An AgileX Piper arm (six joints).
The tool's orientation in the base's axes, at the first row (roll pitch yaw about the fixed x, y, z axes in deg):
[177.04 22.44 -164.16]
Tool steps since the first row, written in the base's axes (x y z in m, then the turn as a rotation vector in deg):
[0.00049 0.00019 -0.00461 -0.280 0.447 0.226]
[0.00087 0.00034 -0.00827 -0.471 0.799 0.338]
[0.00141 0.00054 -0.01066 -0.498 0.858 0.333]
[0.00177 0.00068 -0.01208 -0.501 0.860 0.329]
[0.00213 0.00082 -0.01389 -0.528 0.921 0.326]
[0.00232 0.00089 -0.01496 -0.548 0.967 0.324]
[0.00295 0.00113 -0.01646 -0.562 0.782 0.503]
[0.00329 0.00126 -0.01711 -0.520 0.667 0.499]
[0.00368 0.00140 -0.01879 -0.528 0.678 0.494]
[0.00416 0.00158 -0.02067 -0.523 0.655 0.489]
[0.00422 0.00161 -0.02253 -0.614 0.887 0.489]
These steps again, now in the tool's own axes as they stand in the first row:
[0.00128 -0.00018 0.00446 0.050 0.519 -0.239]
[0.00230 -0.00032 0.00799 0.088 0.917 -0.355]
[0.00268 -0.00040 0.01042 0.099 0.981 -0.351]
[0.00287 -0.00044 0.01188 0.103 0.983 -0.348]
[0.00320 -0.00050 0.01370 0.113 1.049 -0.346]
[0.00342 -0.00054 0.01476 0.120 1.099 -0.344]
[0.00337 -0.00057 0.01641 0.110 0.935 -0.542]
[0.00329 -0.00057 0.01715 0.104 0.813 -0.541]
[0.00355 -0.00063 0.01886 0.110 0.825 -0.538]
[0.00379 -0.00069 0.02079 0.113 0.802 -0.535]
[0.00444 -0.00077 0.02253 0.136 1.050 -0.532]

